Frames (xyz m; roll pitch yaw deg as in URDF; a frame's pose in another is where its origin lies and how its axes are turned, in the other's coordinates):
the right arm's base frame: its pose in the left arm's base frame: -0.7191 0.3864 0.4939 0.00 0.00 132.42
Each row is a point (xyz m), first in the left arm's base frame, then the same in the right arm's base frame.
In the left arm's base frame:
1: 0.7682 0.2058 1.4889
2: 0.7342 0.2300 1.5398
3: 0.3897 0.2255 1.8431
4: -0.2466 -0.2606 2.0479
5: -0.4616 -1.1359 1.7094
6: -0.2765 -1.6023 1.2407
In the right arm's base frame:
1: -1.1366 -0.9761 0.9950
2: -1.0958 -0.9674 1.0459
3: -0.8667 -0.7100 1.3492
4: -0.7964 0.0876 1.5540
5: -1.2975 0.8368 1.2155
6: -1.7667 1.0148 0.7468

